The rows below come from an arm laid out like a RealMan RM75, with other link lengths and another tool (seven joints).
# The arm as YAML. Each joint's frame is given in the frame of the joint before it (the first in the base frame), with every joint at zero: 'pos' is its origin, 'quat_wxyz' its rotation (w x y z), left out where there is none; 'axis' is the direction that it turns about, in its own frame. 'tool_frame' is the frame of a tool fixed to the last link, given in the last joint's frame.
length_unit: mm
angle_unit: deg
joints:
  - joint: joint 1
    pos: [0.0, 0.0, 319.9]
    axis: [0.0, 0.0, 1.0]
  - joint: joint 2
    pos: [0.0, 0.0, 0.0]
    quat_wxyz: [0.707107, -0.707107, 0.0, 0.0]
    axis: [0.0, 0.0, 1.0]
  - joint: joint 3
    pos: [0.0, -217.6, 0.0]
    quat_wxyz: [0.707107, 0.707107, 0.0, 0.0]
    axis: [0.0, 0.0, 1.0]
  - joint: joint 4
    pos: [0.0, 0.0, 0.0]
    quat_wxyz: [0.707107, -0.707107, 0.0, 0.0]
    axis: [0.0, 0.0, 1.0]
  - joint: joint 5
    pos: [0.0, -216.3, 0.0]
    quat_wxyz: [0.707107, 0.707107, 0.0, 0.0]
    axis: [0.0, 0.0, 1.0]
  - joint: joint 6
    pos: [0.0, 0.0, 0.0]
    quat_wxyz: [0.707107, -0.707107, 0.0, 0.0]
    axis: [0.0, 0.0, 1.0]
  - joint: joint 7
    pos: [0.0, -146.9, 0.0]
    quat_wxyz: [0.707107, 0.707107, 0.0, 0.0]
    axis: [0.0, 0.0, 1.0]
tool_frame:
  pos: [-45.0, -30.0, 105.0]
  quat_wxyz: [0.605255, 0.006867, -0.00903, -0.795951]
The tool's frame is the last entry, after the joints.
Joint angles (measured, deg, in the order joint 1, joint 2, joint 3, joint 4, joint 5, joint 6, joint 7), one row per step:
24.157, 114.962, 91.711, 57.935, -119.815, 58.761, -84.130
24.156, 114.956, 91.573, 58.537, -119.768, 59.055, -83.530
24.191, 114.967, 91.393, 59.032, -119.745, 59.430, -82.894
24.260, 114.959, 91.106, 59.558, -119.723, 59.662, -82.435
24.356, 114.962, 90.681, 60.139, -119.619, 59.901, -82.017
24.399, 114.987, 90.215, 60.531, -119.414, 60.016, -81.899
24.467, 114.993, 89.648, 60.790, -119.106, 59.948, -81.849
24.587, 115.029, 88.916, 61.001, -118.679, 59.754, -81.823
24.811, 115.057, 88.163, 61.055, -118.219, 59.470, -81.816
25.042, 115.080, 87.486, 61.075, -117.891, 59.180, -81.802
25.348, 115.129, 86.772, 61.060, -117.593, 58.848, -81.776
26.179, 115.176, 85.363, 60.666, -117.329, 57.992, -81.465
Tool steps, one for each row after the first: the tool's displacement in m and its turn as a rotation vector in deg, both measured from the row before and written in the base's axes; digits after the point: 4 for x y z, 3 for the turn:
-0.0034, 0.0000, 0.0003, -0.073, 0.293, -0.005
-0.0030, -0.0006, -0.0003, -0.238, 0.267, -0.088
-0.0035, -0.0004, -0.0004, -0.193, 0.146, 0.203
-0.0045, -0.0009, -0.0010, -0.300, 0.179, 0.358
-0.0037, -0.0014, -0.0016, -0.331, 0.154, 0.428
-0.0035, -0.0012, -0.0019, -0.284, 0.153, 0.439
-0.0043, -0.0014, -0.0027, -0.328, 0.220, 0.527
-0.0041, -0.0012, -0.0029, -0.317, 0.202, 0.514
-0.0034, -0.0010, -0.0026, -0.264, 0.093, 0.478
-0.0038, -0.0009, -0.0029, -0.277, 0.069, 0.535
-0.0051, -0.0008, -0.0058, -0.428, -0.235, 0.806

